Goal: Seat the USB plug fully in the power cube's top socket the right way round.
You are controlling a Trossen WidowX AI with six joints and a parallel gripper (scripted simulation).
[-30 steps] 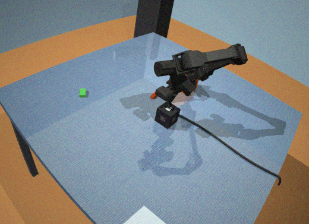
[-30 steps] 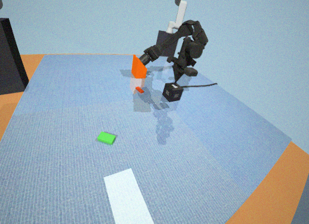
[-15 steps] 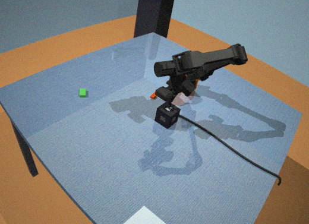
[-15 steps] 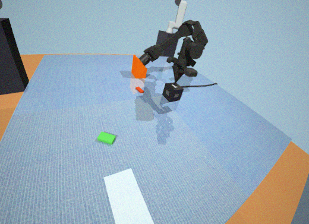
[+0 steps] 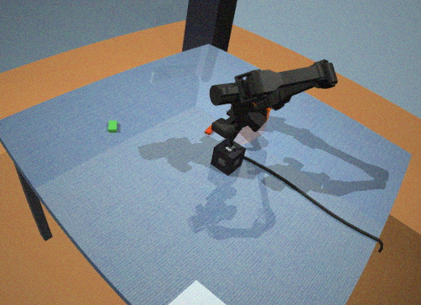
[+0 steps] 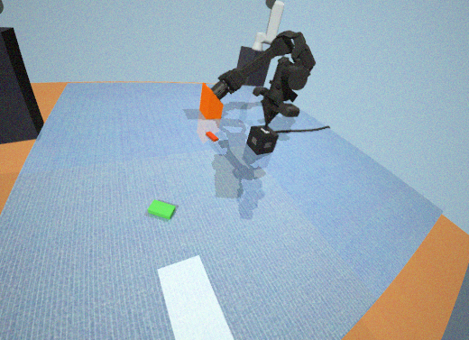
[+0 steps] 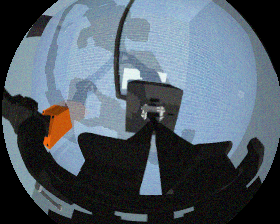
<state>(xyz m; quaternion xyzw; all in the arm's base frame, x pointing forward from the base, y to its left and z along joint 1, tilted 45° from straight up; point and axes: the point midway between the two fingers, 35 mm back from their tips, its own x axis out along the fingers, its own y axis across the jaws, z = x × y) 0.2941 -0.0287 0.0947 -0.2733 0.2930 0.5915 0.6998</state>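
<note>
The USB plug lies 2 cm below my gripper tip. The rest, counted from my gripper tip: green block: 41 cm to the right, 13 cm ahead, 10 cm below; red-orange block: 14 cm to the right, 12 cm behind, 10 cm below.
</note>
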